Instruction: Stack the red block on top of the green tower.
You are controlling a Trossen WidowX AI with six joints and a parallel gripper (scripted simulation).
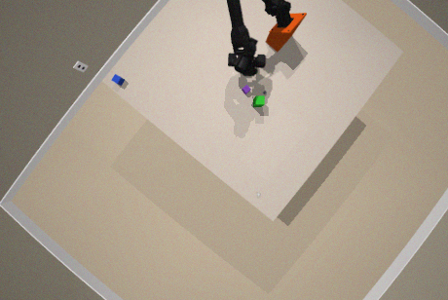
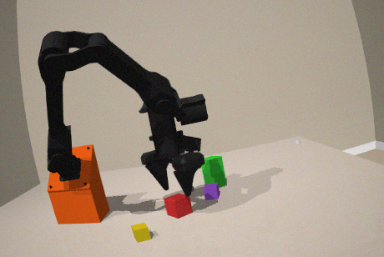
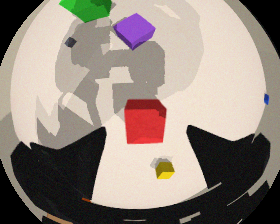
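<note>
Right now the red block is 3 cm below my gripper tip. From my gripper tip the other things lie so: tiny grey piece: 18 cm to the left, 5 cm below, 3 cm ahead; then purple cube: 8 cm to the left, 8 cm ahead, 4 cm below; then yellow cube: 12 cm to the right, 8 cm behind, 4 cm below.
</note>
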